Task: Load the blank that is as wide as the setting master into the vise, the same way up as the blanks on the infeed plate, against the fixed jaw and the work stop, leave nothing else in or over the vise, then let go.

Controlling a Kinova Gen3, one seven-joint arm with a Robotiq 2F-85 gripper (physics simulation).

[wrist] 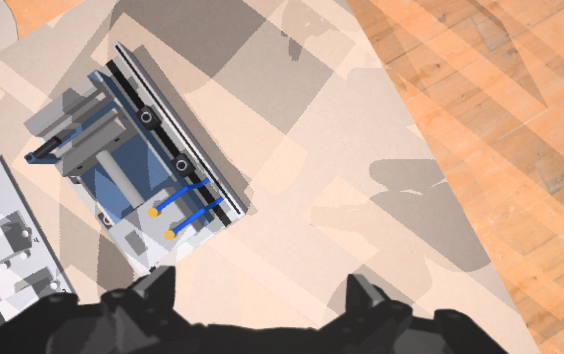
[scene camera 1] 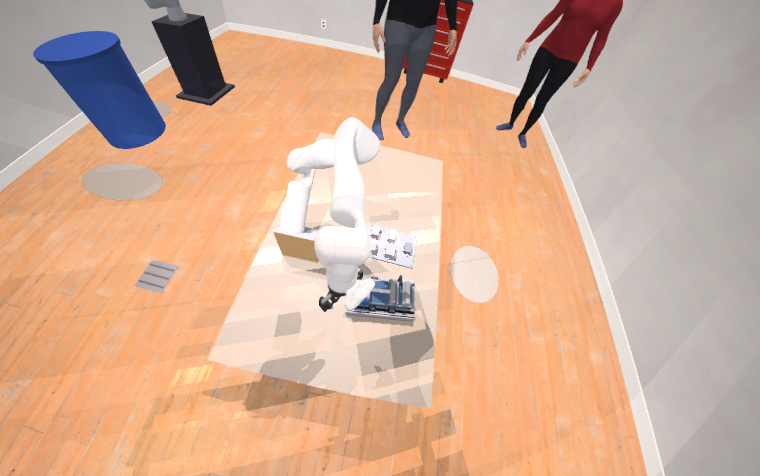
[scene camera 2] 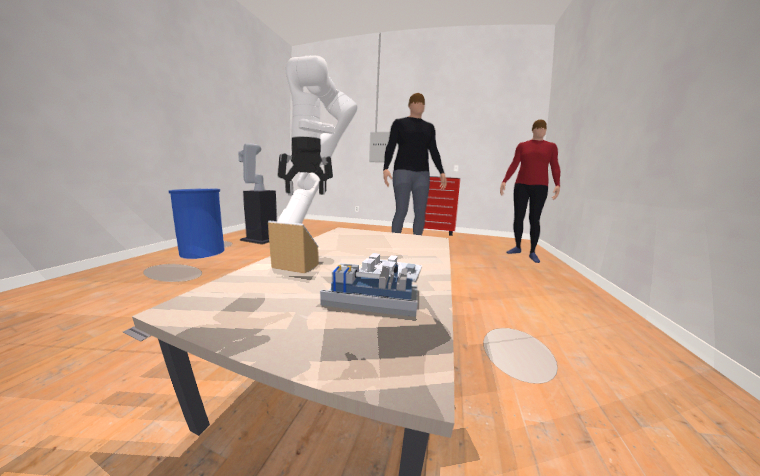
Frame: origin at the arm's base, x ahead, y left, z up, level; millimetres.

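Seen in the pictures: gripper, fingertip midpoint: (wrist: 261, 288) (scene camera 1: 341, 296) (scene camera 2: 306, 195); arm's base, link origin: (scene camera 1: 293, 230) (scene camera 2: 287, 230).
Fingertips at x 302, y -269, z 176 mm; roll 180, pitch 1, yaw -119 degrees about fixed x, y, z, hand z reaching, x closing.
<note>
Offsets run from my fingertips to a thing's top centre. "pt": to the spot under its first point. Level surfaces: height alone.
My gripper (scene camera 1: 342, 288) (scene camera 2: 305, 190) (wrist: 261, 288) is open and empty, high above the table, just left of the vise in scene camera 1. The blue and grey vise @[dy +153, dx +143, dz -244 mm] (scene camera 1: 382, 299) (scene camera 2: 371, 290) (wrist: 142, 167) stands on its base. In the wrist view its outer jaw (wrist: 57, 112) and inner jaw (wrist: 92, 142) are apart, with blue body showing between; I make out no blank there. A dark rod @[dy +216, dx +203, dz -248 mm] (wrist: 47, 147) sits on a blue bracket at the jaws' side. The white infeed plate @[dy +433, dx +126, dz -336 mm] (scene camera 1: 402, 261) (wrist: 10, 195) carries several pale blocks @[dy +387, dx +130, dz -300 mm] (scene camera 1: 390, 251) @[dy +386, dx +37, dz -300 mm] (scene camera 2: 370, 262). Their widths and the setting master cannot be told.
Blue hoses @[pt dy +80, dx +43, dz -234 mm] (wrist: 195, 215) with yellow fittings run over the vise's near end. A tan block (scene camera 1: 295, 247) (scene camera 2: 288, 246) stands beside the arm's base. Two people (scene camera 2: 415, 145) (scene camera 2: 537, 162) stand beyond the table @[dz -344 mm] (scene camera 1: 319, 358) (scene camera 2: 314, 358). A blue bin (scene camera 1: 106, 92) (scene camera 2: 197, 224) stands on the floor.
</note>
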